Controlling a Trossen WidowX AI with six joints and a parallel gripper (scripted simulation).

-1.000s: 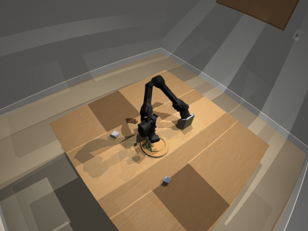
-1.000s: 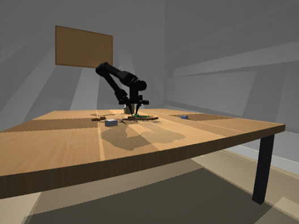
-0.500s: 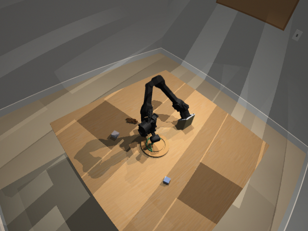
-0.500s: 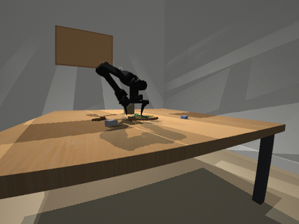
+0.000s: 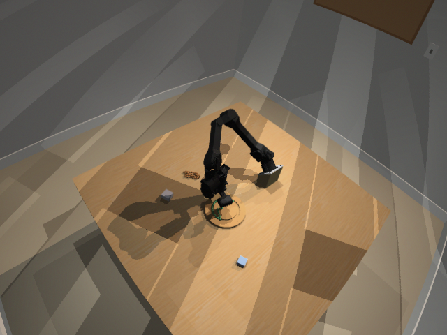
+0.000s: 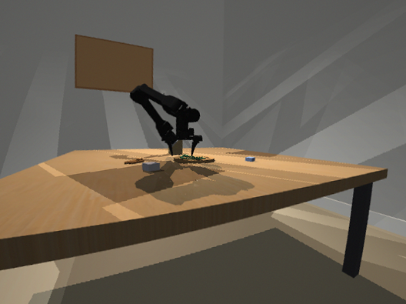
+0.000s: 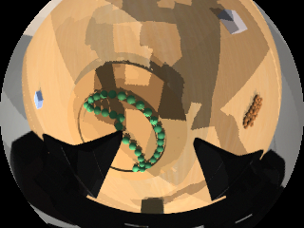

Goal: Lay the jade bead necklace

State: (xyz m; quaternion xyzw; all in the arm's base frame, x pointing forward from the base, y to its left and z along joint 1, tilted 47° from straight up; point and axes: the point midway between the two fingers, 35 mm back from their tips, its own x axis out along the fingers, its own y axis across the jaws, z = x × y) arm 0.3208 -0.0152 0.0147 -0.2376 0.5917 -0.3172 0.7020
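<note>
Now: gripper tip 60 mm to the right of the round wooden bead board, 10 mm past it and 10 mm above it. Also, from my gripper tip: blue block (320 mm to the left, 90 mm ahead, 10 mm below); pale grey block (200 mm ahead, 150 mm to the right, 10 mm below).
</note>
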